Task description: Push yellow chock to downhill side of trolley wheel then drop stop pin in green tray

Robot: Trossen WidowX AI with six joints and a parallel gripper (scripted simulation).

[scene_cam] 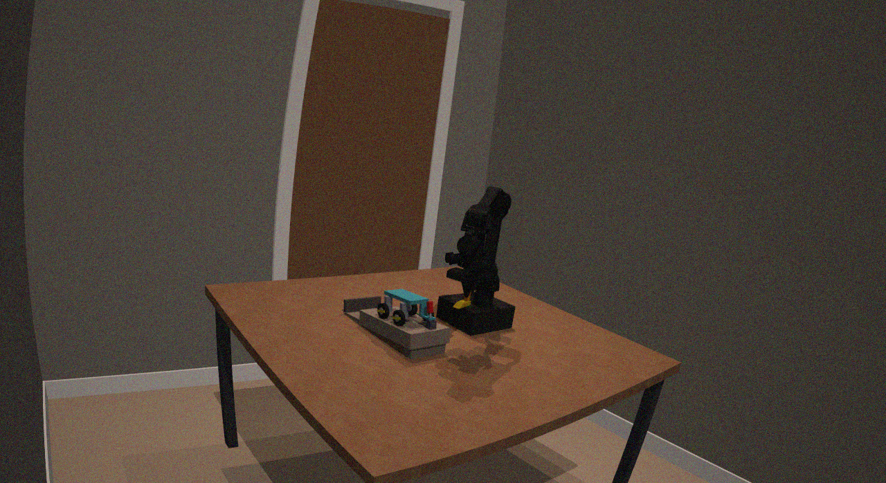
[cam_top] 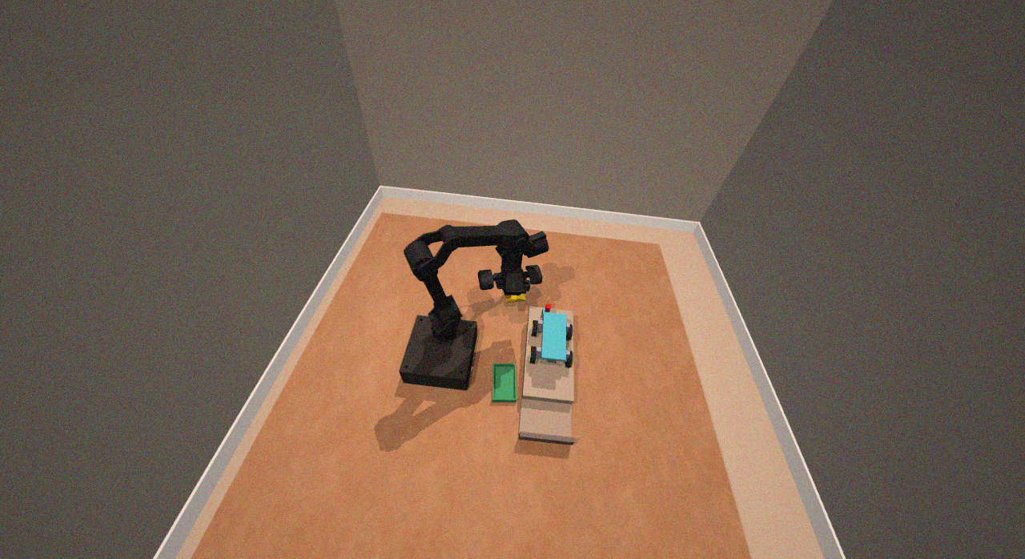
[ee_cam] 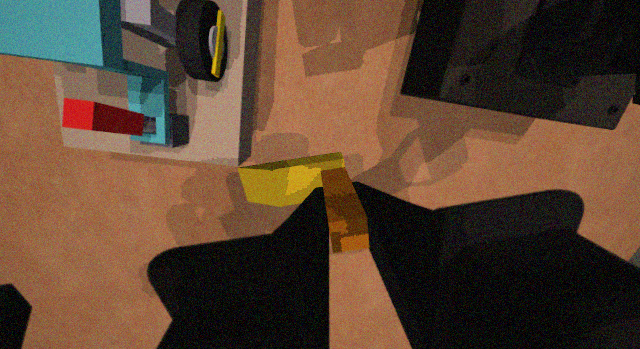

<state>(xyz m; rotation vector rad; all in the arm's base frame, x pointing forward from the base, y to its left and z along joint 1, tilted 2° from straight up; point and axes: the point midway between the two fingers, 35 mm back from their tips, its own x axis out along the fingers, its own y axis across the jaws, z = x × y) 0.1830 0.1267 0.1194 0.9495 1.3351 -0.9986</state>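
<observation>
My gripper tip is 20 mm short of the yellow chock, 10 mm to the right of it and 10 mm above it. Round my gripper tip: red-headed stop pin: 130 mm ahead, 10 mm to the right, 50 mm below; trolley: 150 mm ahead, 110 mm to the right, 60 mm below; grey ramp: 150 mm ahead, 110 mm to the right, 130 mm below.
</observation>
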